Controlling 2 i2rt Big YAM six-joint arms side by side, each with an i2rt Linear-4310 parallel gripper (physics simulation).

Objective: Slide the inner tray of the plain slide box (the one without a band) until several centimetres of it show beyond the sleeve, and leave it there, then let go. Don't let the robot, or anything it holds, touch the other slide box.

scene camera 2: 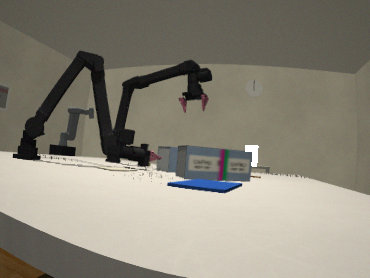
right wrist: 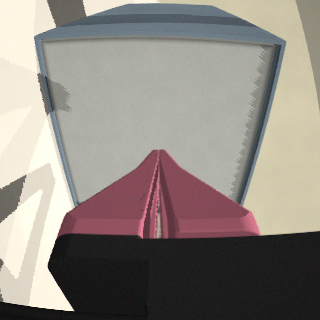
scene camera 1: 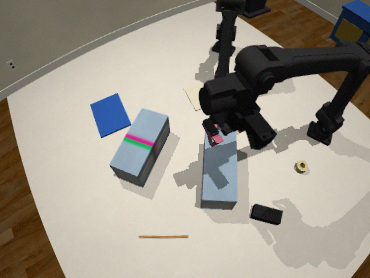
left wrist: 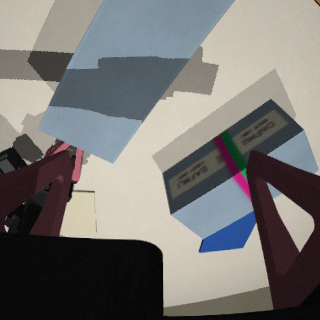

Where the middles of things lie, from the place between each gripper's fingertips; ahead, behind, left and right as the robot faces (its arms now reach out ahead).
I see my left gripper 360 mm to the left of the cream sheet (left wrist: 79, 216), 300 mm above it and 200 mm past it. Round my left hand: blue sheet (scene camera 1: 110, 116) 520 mm to the right, 300 mm below, 200 mm ahead.
I see the cream sheet 25 cm to the right of my right hand, 9 cm behind it and 6 cm below it. Round my right hand: blue sheet 41 cm to the right, 30 cm ahead, 6 cm below.
